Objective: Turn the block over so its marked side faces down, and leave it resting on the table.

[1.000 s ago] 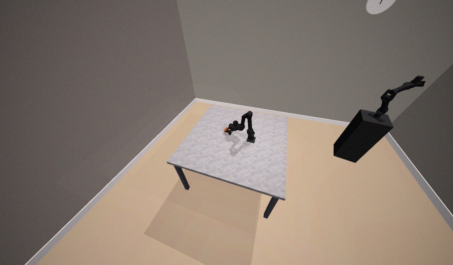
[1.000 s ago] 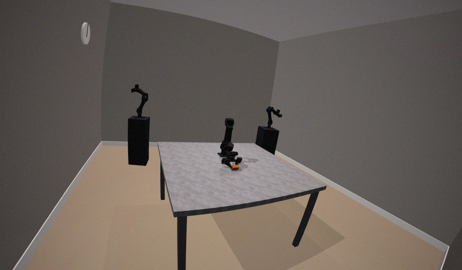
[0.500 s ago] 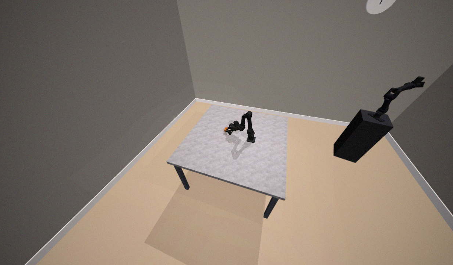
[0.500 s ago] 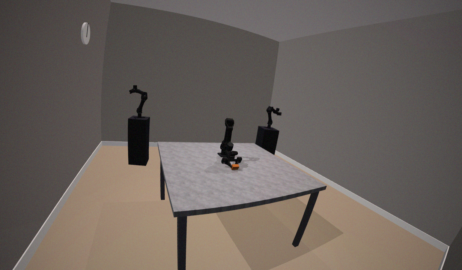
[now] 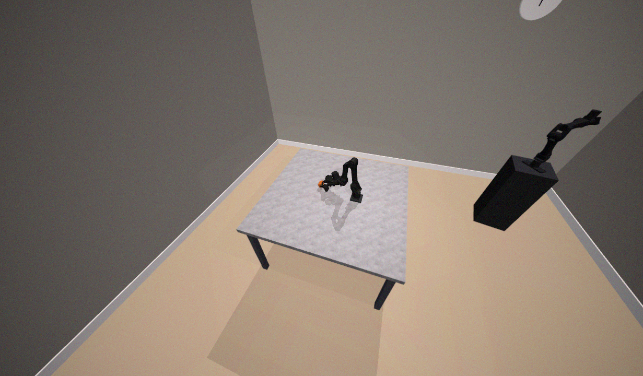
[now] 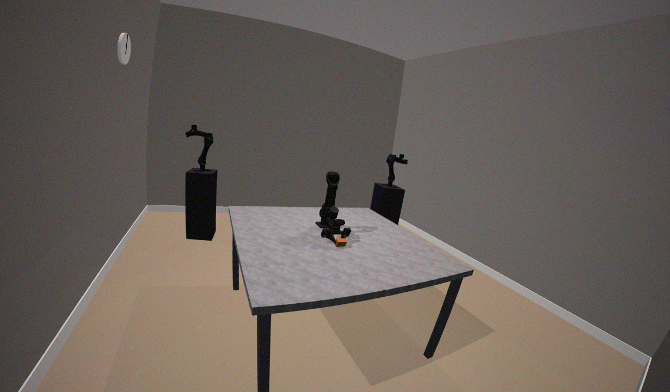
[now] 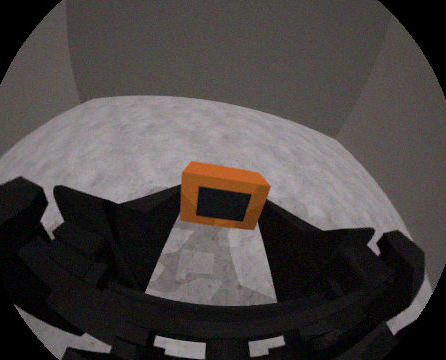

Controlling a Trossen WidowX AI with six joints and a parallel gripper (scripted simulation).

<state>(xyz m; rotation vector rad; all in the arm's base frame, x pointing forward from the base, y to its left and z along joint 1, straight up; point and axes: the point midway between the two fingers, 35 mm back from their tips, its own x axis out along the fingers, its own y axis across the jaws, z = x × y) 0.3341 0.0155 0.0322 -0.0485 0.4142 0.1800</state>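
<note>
My gripper tip is 1 cm past the orange block.
</note>
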